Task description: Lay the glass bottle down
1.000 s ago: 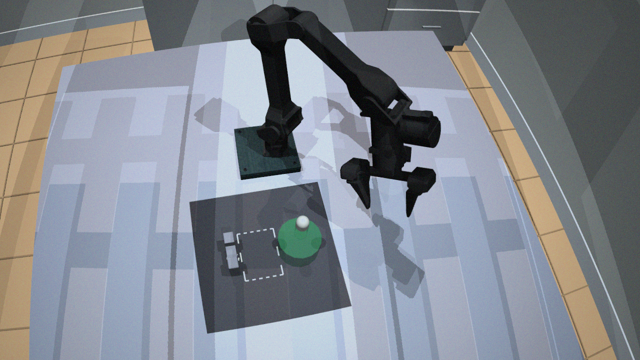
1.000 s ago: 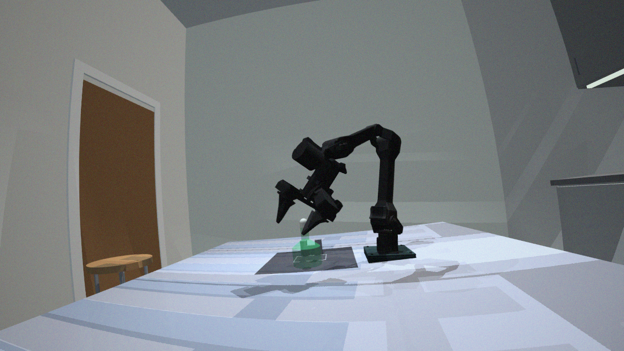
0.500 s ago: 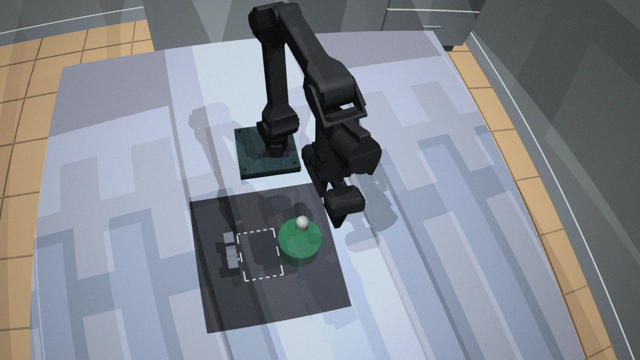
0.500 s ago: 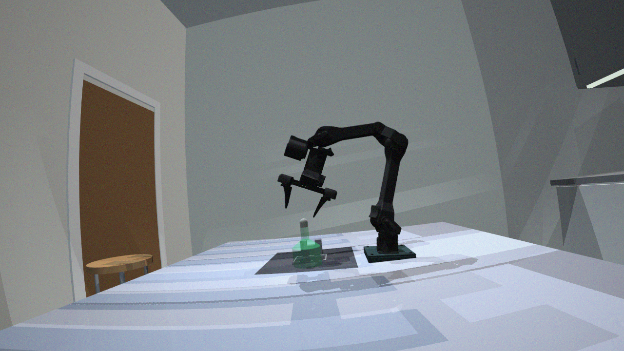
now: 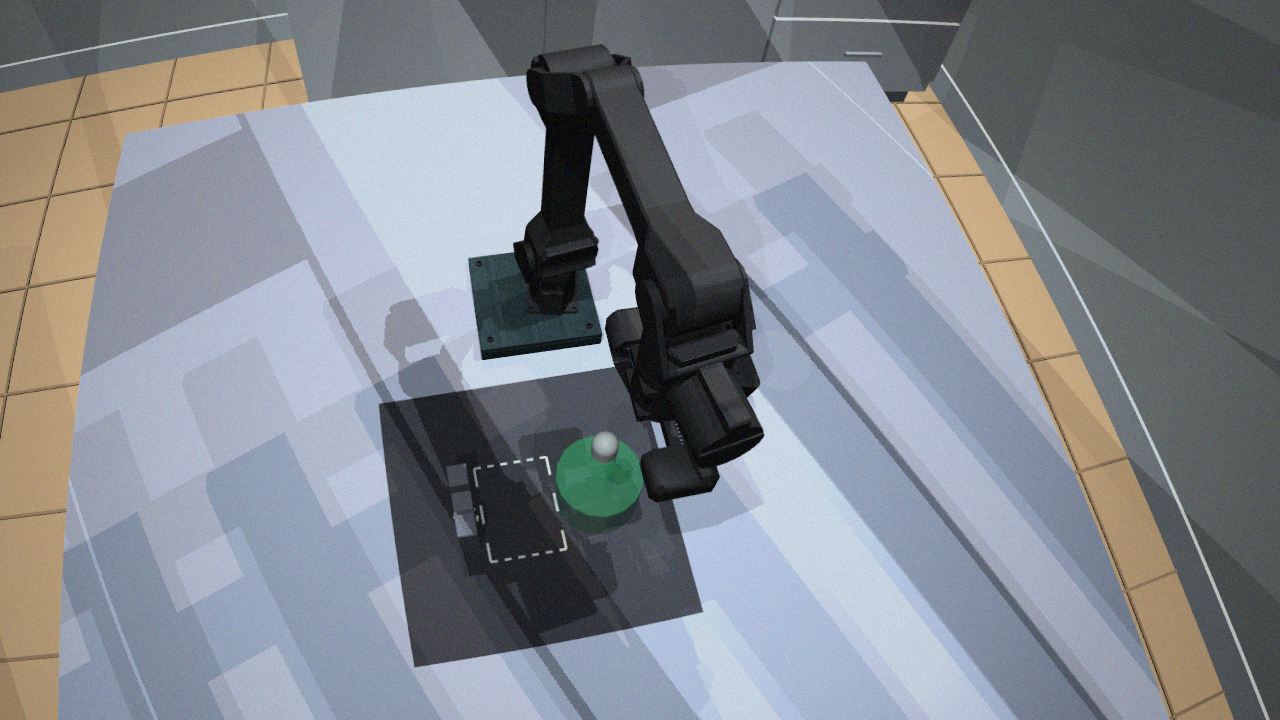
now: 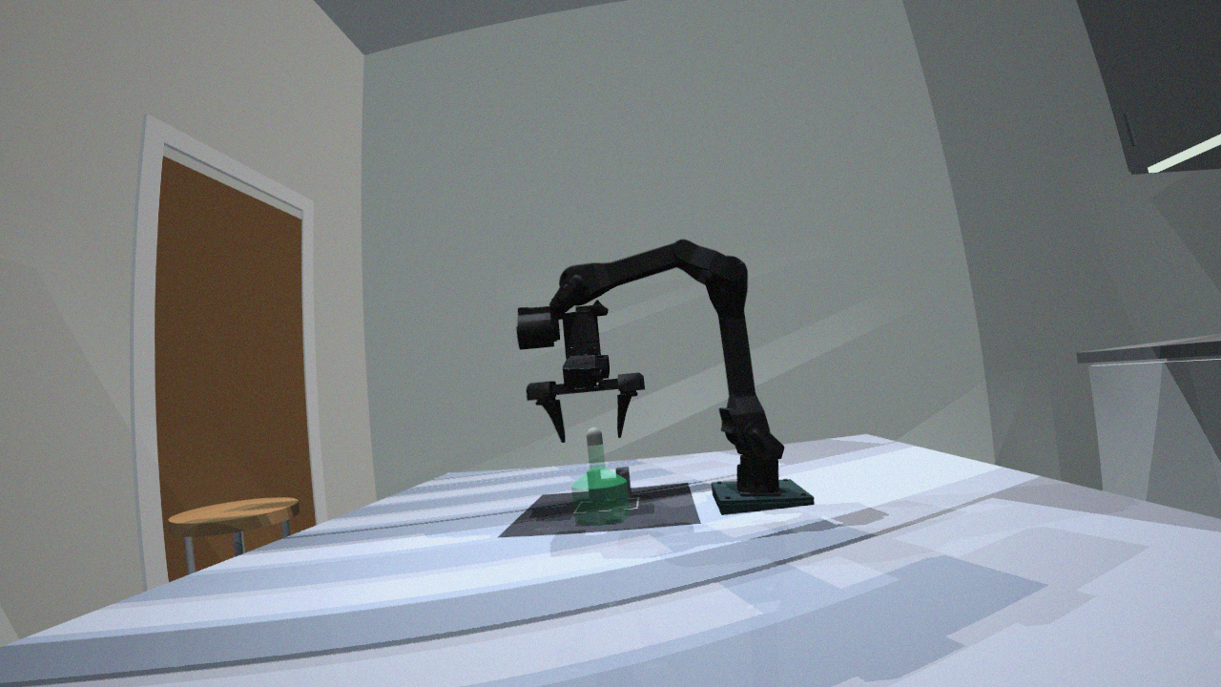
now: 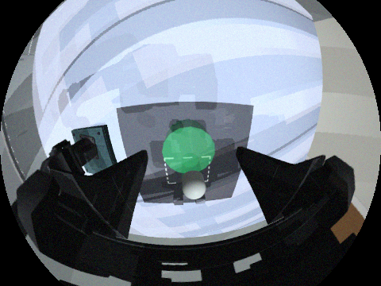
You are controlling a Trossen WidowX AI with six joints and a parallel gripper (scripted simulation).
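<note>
Right now the green glass bottle is 1 cm ahead of my gripper tip, 4 cm to the right of it and 5 cm below it. From my gripper tip the other things lie so: dark mat: 2 cm ahead, 12 cm to the right, 14 cm below.
</note>
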